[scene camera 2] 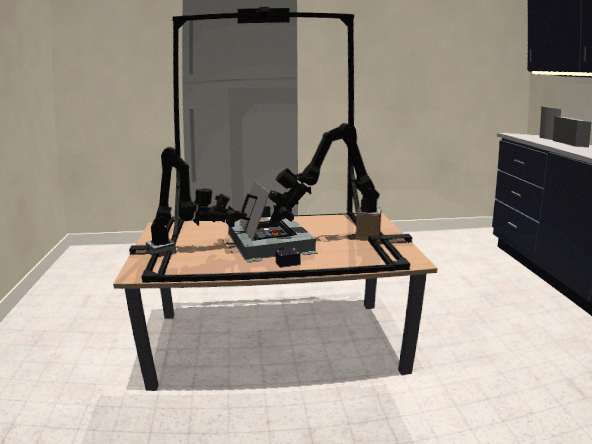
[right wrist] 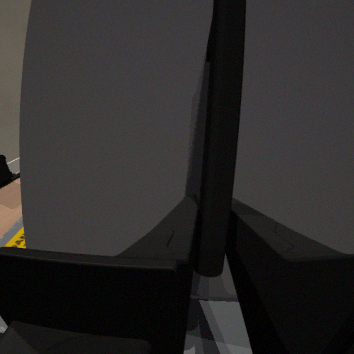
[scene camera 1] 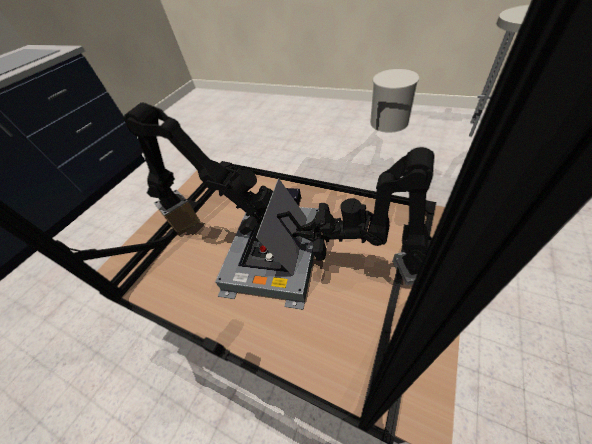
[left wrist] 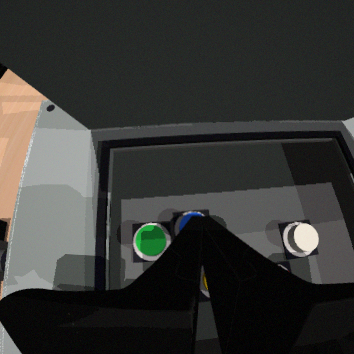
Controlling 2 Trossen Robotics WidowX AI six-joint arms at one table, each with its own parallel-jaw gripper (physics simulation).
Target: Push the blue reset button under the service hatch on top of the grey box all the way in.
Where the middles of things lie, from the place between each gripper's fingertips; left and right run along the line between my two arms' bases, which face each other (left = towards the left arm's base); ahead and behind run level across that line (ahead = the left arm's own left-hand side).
My right gripper is now 30 mm to the right of the service hatch (right wrist: pixel 121 116) and 10 mm below it. The rest, counted from my right hand: green button (left wrist: pixel 150 239) (60 mm ahead, 90 mm to the left, 100 mm below); then white button (left wrist: pixel 303 237) (60 mm behind, 90 mm to the left, 100 mm below).
I see my left gripper 6 cm above the green button and 3 cm short of it. Round my left hand: service hatch: 6 cm to the right, 4 cm behind, 4 cm above; then white button: 9 cm behind, 6 cm below.
